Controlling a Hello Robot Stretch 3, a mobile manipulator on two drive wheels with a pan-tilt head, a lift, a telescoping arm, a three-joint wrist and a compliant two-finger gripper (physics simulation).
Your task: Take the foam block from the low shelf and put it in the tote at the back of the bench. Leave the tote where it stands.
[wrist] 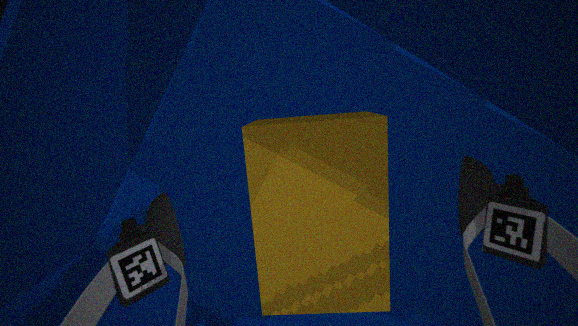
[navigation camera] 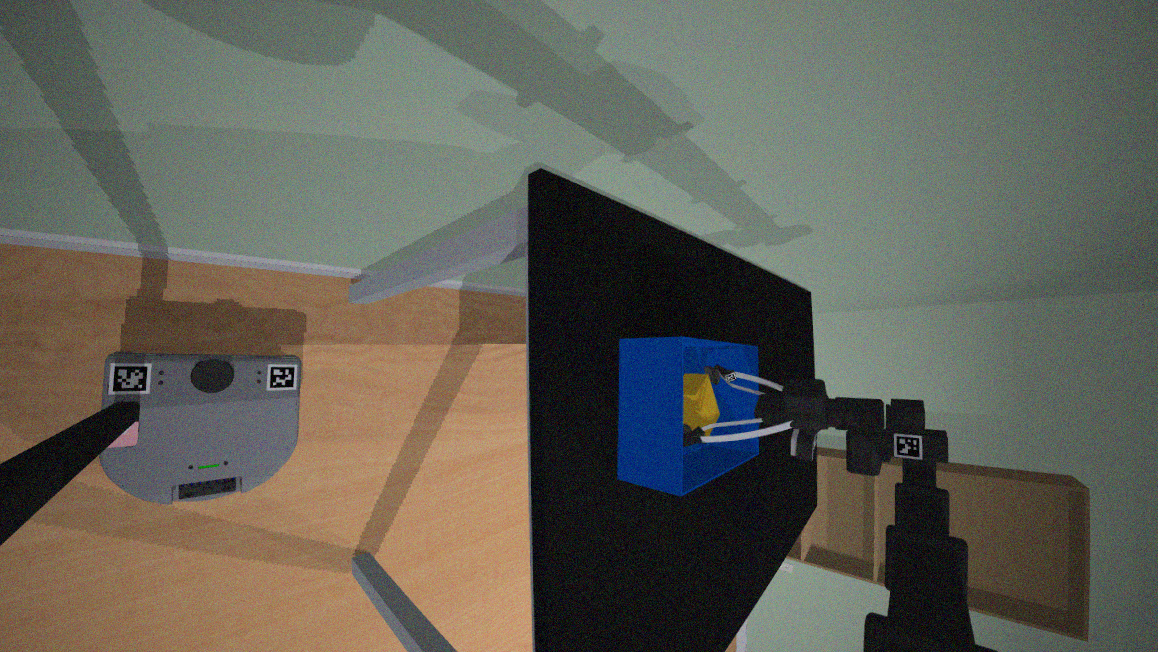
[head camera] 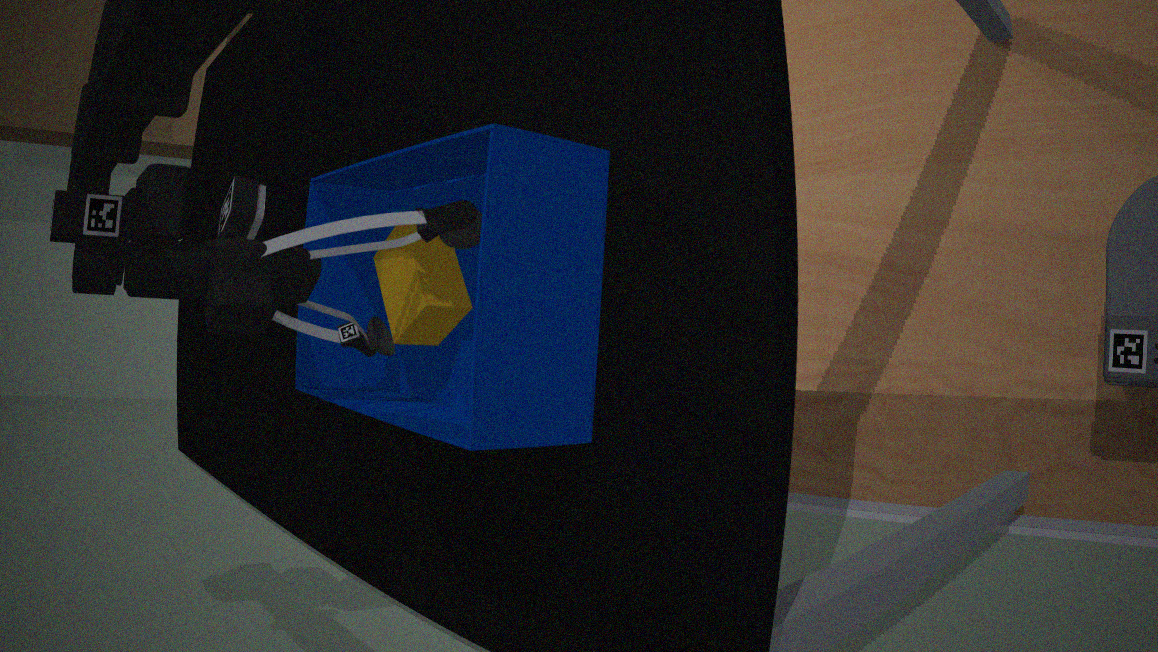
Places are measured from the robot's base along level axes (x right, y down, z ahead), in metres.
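Where they show: gripper, between the fingertips: [wrist: 313, 202] [navigation camera: 687, 401] [head camera: 435, 286]; robot's base, origin of its link: [navigation camera: 212, 374].
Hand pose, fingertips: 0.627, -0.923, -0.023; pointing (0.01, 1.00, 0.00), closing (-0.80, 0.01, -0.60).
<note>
Things, the pixels of their top centre, and the offset from my fingertips, as dx, dy, dz. Level surfaces: height alone.
- yellow foam block, centre of its top: [wrist: 319, 223] [head camera: 397, 279] [navigation camera: 708, 405] +0.000, -0.039, -0.004
- blue tote, centre of its top: [head camera: 368, 283] [navigation camera: 728, 406] -0.044, -0.091, +0.003
- black bench, height of its surface: dy +0.009
The yellow foam block [head camera: 425, 303] [navigation camera: 700, 398] [wrist: 322, 215] is inside the blue tote [head camera: 538, 283] [navigation camera: 649, 413] [wrist: 300, 65], which stands on the black bench [head camera: 688, 323] [navigation camera: 583, 315]. My gripper [head camera: 416, 279] [navigation camera: 703, 404] [wrist: 313, 202] is open and reaches into the tote, with one finger on each side of the block. The wrist view shows a gap between the block and each fingertip. The block's underside is hidden.
Grey bench legs [head camera: 915, 558] [navigation camera: 445, 251] [navigation camera: 397, 603] stand under the bench. My mobile base [head camera: 1134, 267] [navigation camera: 218, 429] is on the wooden floor. A brown wooden unit with compartments [navigation camera: 1080, 558] shows beyond the bench, partly behind my arm [navigation camera: 923, 558].
</note>
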